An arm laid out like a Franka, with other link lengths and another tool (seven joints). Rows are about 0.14 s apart.
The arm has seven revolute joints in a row. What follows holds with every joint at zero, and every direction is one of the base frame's.
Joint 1 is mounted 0.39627 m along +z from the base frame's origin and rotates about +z.
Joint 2 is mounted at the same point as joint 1 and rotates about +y.
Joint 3 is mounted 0.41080 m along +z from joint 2 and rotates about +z.
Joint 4 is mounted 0.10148 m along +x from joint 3 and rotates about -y.
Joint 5 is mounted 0.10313 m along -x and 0.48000 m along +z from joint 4 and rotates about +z.
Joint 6 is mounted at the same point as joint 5 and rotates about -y.
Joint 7 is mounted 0.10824 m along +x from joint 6 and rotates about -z.
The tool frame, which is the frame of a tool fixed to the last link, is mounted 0.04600 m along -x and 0.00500 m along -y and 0.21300 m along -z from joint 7; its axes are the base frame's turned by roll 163.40, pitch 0.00 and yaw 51.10 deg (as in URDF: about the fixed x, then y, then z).
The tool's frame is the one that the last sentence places.
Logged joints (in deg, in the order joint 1, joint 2, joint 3, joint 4, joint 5, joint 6, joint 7), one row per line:
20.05 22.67 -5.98 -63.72 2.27 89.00 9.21
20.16 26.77 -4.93 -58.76 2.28 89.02 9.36
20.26 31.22 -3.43 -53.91 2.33 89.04 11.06
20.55 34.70 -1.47 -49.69 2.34 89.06 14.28
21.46 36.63 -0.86 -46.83 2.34 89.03 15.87
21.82 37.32 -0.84 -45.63 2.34 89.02 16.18
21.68 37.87 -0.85 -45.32 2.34 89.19 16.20
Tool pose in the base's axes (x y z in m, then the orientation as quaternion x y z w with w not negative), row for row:
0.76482 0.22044 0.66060 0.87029 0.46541 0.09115 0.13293
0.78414 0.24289 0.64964 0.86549 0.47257 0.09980 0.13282
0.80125 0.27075 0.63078 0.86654 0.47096 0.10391 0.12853
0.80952 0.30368 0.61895 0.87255 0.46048 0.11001 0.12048
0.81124 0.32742 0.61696 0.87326 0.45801 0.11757 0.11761
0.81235 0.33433 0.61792 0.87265 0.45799 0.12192 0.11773
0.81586 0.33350 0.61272 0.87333 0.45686 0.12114 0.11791
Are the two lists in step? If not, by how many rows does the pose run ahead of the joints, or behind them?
They are in step.
